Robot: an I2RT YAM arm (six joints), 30 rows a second.
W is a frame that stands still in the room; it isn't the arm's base.
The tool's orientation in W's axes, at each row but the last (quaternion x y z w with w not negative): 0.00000 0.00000 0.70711 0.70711; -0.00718 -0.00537 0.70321 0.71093; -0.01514 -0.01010 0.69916 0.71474; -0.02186 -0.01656 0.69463 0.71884
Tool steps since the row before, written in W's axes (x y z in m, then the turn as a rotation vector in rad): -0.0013 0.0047 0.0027 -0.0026 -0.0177 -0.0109; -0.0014 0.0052 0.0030 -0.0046 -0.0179 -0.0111; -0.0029 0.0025 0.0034 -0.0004 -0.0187 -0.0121; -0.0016 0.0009 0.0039 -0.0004 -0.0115 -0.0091
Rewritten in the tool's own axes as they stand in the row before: 0.0047 0.0013 0.0027 -0.0177 0.0026 -0.0109; 0.0052 0.0014 0.0030 -0.0179 0.0046 -0.0111; 0.0024 0.0028 0.0035 -0.0186 0.0004 -0.0122; 0.0008 0.0014 0.0040 -0.0114 0.0005 -0.0092
